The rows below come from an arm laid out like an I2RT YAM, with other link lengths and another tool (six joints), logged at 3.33 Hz.
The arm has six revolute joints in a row. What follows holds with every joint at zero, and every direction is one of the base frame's. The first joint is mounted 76.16 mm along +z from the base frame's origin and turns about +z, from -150 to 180 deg. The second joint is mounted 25.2 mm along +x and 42.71 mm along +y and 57.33 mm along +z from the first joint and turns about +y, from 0 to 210 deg. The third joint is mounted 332.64 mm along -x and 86.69 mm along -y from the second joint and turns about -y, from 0 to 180 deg. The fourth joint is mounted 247.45 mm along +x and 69.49 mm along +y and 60.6 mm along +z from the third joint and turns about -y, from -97 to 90 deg. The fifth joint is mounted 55.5 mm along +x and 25.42 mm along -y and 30.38 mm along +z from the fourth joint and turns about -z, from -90 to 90 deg. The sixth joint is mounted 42.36 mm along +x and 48.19 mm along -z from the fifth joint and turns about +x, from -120 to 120 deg. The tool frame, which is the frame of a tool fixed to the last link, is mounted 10 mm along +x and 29 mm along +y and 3 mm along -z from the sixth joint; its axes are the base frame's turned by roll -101.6, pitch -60.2 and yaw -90 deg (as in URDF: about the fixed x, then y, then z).
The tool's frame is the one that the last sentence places.
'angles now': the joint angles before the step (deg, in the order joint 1, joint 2, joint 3, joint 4, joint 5, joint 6). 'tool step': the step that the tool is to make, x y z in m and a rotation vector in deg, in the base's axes. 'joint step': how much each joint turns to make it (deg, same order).
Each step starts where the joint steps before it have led.
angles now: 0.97 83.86 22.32 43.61 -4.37 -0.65
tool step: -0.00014 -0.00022 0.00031 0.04 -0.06 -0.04
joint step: -0.05 -0.08 0.00 -0.02 -0.03 0.03
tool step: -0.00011 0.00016 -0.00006 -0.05 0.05 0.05
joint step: 0.04 -0.02 0.00 -0.08 0.00 -0.05
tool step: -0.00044 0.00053 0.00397 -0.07 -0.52 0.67
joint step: 0.01 -0.78 0.45 -0.73 -0.61 -0.28
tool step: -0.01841 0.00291 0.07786 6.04 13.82 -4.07
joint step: 1.20 -13.44 16.78 -43.35 2.20 8.00
